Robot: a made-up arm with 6 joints.
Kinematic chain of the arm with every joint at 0, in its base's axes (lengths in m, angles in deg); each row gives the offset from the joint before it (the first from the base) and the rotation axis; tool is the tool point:
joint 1: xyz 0 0 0.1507 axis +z
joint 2: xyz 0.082 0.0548 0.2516 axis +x
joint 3: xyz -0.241 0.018 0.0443 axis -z
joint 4: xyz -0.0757 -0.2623 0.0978 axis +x
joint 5: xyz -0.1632 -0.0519 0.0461 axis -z
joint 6: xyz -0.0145 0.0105 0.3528 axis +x
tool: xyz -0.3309 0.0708 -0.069
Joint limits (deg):
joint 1: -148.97..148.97
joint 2: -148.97..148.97
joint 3: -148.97..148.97
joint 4: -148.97..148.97
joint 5: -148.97..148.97
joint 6: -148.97..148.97
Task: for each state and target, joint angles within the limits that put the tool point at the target. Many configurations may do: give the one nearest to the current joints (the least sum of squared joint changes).
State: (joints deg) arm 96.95 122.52 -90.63 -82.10 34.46 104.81
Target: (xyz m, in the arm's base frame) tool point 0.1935 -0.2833 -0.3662
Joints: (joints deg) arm 106.71 124.48 -72.95 -36.67 -5.21 118.47
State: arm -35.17 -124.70 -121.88 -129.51 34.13 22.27
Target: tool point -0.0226 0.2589 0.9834
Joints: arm -33.29 -125.37 -79.55 -141.72 6.86 32.54
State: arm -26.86 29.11 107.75 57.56 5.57 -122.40
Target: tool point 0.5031 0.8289 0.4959
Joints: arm -45.21 1.15 133.57 76.63 -3.45 -116.02
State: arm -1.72 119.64 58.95 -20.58 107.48 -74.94
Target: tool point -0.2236 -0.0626 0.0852
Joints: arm -32.65 148.85 58.24 -13.73 135.08 -64.06
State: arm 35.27 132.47 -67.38 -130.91 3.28 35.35
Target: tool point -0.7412 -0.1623 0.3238
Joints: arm 46.37 144.05 -38.23 -134.96 -6.11 43.91
